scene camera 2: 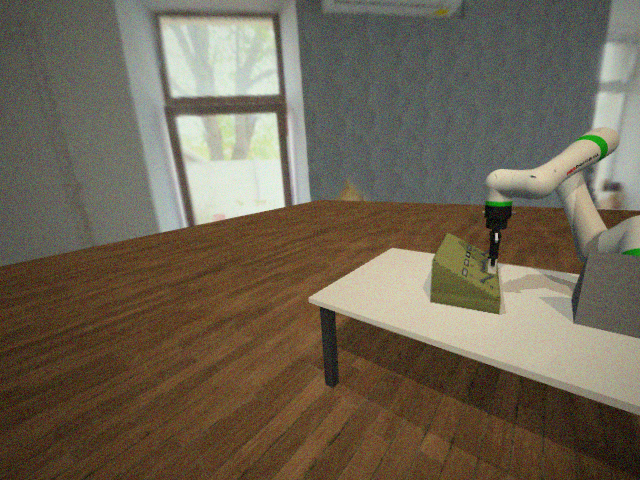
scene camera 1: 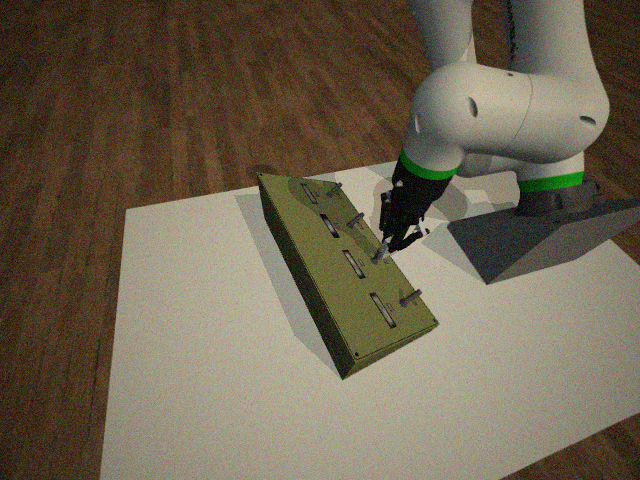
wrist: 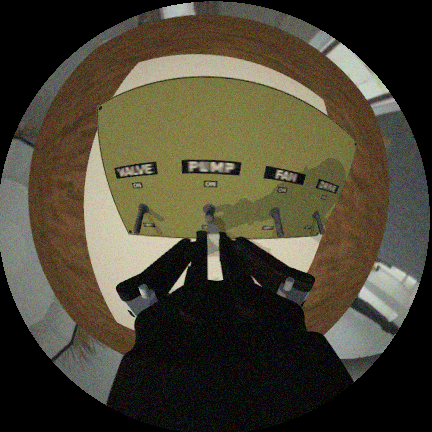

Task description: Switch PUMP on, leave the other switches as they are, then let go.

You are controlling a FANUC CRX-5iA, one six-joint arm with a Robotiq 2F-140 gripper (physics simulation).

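Seen in the pictures: gripper, fingertip midpoint: (scene camera 2: 491,272) (scene camera 1: 384,255) (wrist: 211,229); arm's base at its link origin: (scene camera 1: 550,211).
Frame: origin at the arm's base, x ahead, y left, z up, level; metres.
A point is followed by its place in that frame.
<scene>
The olive sloped switch panel (scene camera 1: 310,242) {x 0.624, y -0.079, z 0.011 m} (scene camera 2: 454,281) {x 0.545, y 0.172, z -0.048 m} (wrist: 210,120) {x 0.594, y -0.010, z 0.000 m} carries levers labelled VALVE, PUMP, FAN and DRIVE. My gripper (scene camera 1: 386,246) {x 0.441, y -0.038, z -0.066 m} (scene camera 2: 493,267) {x 0.441, y -0.038, z -0.066 m} (wrist: 211,229) {x 0.441, y -0.038, z -0.066 m} is shut and empty, with its fingertips at the PUMP lever on its lower side. The PUMP lever (scene camera 1: 377,256) {x 0.474, y -0.026, z -0.037 m} (wrist: 209,214) {x 0.475, y -0.029, z -0.016 m} looks short in the wrist view and more upright than the others; its tip meets or is hidden by my fingertips. Contact is hard to tell. The VALVE lever (scene camera 1: 410,298) {x 0.448, y 0.091, z -0.042 m} (wrist: 140,219) {x 0.444, y 0.083, z -0.042 m}, FAN lever (scene camera 1: 355,220) {x 0.479, y -0.146, z -0.043 m} (wrist: 277,222) {x 0.475, y -0.146, z -0.040 m} and DRIVE lever (scene camera 1: 334,190) {x 0.493, y -0.264, z -0.044 m} (wrist: 318,223) {x 0.489, y -0.264, z -0.043 m} lean down, away from their ON marks.
The panel stands on a white table (scene camera 1: 206,403) {x 0.914, y 0.133, z -0.158 m} (scene camera 2: 372,284) {x 0.922, y 0.144, z -0.158 m}. The VALVE and FAN levers stand on either side of my fingertips. The grey robot base (scene camera 1: 547,248) {x 0.105, y 0.091, z 0.004 m} (scene camera 2: 610,297) {x 0.093, y 0.091, z -0.038 m} stands beyond the panel's low edge. My arm's shadow falls across the FAN side.
</scene>
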